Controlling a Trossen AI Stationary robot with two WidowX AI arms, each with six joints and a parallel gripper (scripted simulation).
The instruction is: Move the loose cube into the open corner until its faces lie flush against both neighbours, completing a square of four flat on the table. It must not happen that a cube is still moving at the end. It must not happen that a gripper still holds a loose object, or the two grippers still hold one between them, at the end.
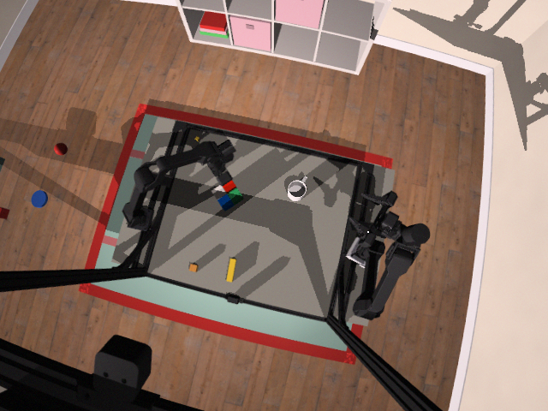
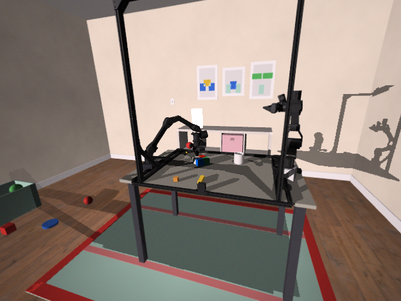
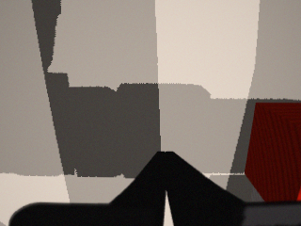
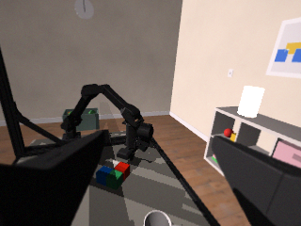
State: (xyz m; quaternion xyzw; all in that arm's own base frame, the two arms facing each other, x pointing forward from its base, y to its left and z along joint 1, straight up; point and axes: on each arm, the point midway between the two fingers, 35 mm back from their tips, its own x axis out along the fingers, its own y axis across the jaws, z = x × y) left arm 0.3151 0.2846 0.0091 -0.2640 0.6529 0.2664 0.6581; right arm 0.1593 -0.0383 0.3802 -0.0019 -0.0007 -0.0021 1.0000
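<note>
My left hand is 6 cm to the left of the red cube, 6 cm past it and 3 cm above it. Also, from my left hand: green cube: 11 cm behind, 10 cm to the right, 3 cm below; blue cube: 14 cm behind, 6 cm to the right, 3 cm below; white cube: 10 cm behind, 3 cm below, 2 cm to the right.
</note>
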